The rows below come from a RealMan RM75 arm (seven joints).
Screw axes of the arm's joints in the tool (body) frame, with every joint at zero. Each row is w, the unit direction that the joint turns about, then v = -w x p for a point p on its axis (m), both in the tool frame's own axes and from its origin. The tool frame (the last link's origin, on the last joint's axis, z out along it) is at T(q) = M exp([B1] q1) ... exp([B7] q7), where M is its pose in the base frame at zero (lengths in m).
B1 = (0, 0, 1, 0, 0, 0)
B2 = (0, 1, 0, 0.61, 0, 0)
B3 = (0, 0, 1, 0, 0, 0)
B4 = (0, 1, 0, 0.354, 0, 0)
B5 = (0, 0, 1, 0, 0, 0)
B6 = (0, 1, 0, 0.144, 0, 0)
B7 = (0, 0, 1, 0, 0, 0)
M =
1 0 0 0
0 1 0 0
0 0 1 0.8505
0 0 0 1
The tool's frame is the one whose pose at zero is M.
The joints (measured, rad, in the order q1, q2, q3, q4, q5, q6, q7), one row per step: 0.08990 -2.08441 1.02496 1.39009 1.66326 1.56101 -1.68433; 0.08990 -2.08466 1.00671 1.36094 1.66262 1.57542 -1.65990; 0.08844 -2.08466 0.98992 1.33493 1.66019 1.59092 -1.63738; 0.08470 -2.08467 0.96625 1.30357 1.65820 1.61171 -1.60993; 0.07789 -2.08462 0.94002 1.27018 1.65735 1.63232 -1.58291; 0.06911 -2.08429 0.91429 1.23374 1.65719 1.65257 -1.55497; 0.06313 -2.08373 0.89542 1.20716 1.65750 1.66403 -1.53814; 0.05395 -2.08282 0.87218 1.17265 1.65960 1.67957 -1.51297; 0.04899 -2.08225 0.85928 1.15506 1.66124 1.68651 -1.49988
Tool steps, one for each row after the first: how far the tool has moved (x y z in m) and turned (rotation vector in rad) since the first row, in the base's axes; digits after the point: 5 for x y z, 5 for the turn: -0.00573 -0.00330 -0.00045 0.00083 -0.00666 0.00384; -0.01000 -0.00615 -0.00071 0.00151 -0.01480 0.00313; -0.01482 -0.00936 -0.00052 0.00402 -0.02495 0.00045; -0.01941 -0.01191 -0.00019 0.00830 -0.03637 -0.00241; -0.02375 -0.01414 -0.00041 0.01213 -0.04936 -0.00627; -0.02719 -0.01559 -0.00043 0.01663 -0.05955 -0.00429; -0.03109 -0.01722 -0.00091 0.02137 -0.07071 -0.00659; -0.03318 -0.01791 -0.00097 0.02535 -0.07565 -0.00721
